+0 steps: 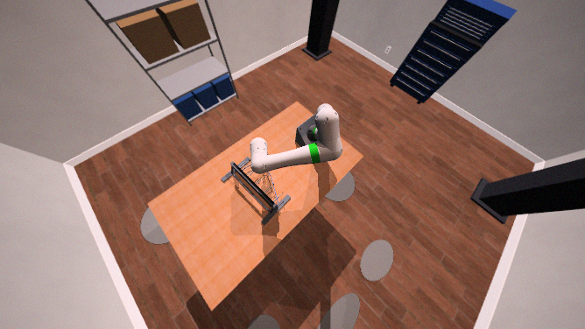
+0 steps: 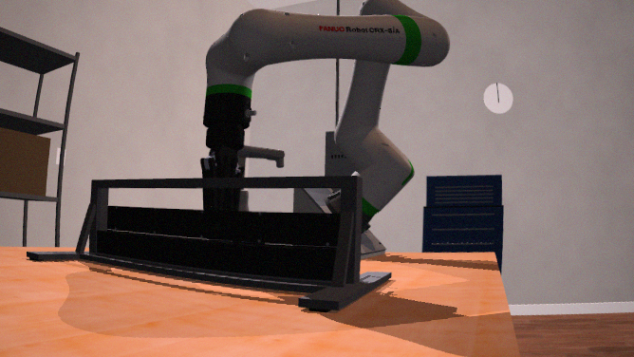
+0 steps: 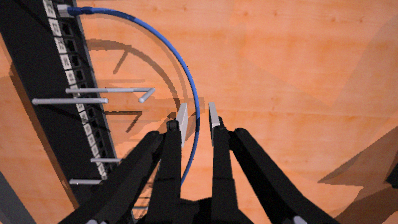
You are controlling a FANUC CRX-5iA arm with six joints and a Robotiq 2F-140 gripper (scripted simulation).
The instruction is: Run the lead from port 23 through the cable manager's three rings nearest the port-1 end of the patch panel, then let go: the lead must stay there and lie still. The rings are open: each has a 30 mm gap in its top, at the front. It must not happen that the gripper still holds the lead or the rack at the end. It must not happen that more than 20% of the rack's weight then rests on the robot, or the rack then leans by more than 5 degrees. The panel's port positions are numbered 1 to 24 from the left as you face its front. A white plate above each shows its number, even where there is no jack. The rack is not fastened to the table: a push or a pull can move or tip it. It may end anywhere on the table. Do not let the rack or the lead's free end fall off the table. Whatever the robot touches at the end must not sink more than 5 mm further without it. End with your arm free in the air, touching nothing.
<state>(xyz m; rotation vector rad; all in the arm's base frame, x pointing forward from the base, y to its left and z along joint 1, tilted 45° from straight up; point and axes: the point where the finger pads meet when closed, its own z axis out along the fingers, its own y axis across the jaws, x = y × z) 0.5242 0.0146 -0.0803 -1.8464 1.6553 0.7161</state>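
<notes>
Now: the patch panel 160 mm ahead of my hand, 70 mm to the left of it and 10 mm above it.
</notes>
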